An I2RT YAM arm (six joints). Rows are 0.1 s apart.
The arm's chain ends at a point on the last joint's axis. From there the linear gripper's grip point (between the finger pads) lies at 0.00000 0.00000 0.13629 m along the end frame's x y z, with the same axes.
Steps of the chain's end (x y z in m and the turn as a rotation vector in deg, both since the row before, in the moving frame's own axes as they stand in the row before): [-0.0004 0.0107 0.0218 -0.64 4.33 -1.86]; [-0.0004 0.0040 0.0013 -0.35 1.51 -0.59]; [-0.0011 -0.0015 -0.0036 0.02 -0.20 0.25]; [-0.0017 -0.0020 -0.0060 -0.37 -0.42 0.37]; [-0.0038 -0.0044 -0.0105 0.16 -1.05 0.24]
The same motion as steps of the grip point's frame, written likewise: [0.0099 0.0121 0.0214 -0.64 4.33 -1.86]; [0.0032 0.0048 0.0013 -0.35 1.51 -0.59]; [-0.0016 -0.0015 -0.0036 0.02 -0.20 0.25]; [-0.0027 -0.0011 -0.0060 -0.37 -0.42 0.37]; [-0.0063 -0.0048 -0.0105 0.16 -1.05 0.24]
